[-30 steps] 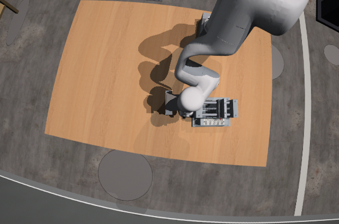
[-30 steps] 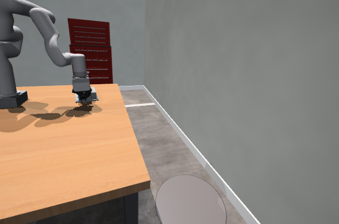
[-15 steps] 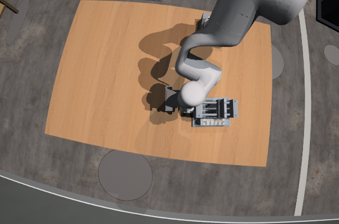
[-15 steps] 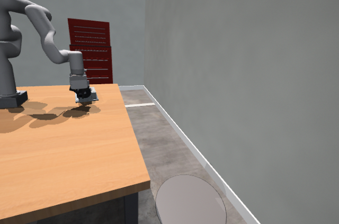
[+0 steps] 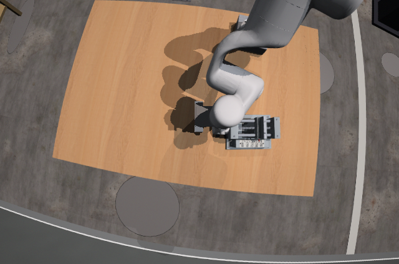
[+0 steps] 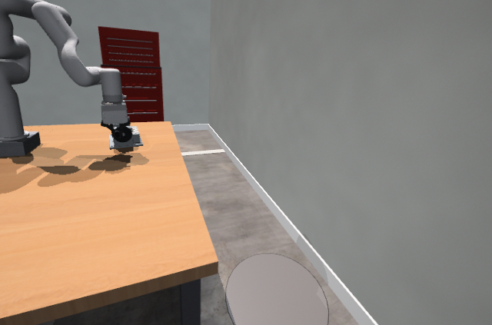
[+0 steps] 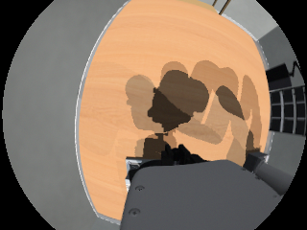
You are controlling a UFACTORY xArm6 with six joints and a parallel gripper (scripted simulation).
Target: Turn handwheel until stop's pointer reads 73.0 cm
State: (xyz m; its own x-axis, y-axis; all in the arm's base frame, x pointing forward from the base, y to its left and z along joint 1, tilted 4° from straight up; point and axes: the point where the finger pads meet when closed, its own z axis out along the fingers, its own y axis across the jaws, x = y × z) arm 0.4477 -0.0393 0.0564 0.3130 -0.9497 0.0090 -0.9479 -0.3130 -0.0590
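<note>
My gripper is now 20 mm to the right of the black handwheel and 10 mm above it. The rest, counted from my hand: stop (20 mm behind, 180 mm to the left).
</note>
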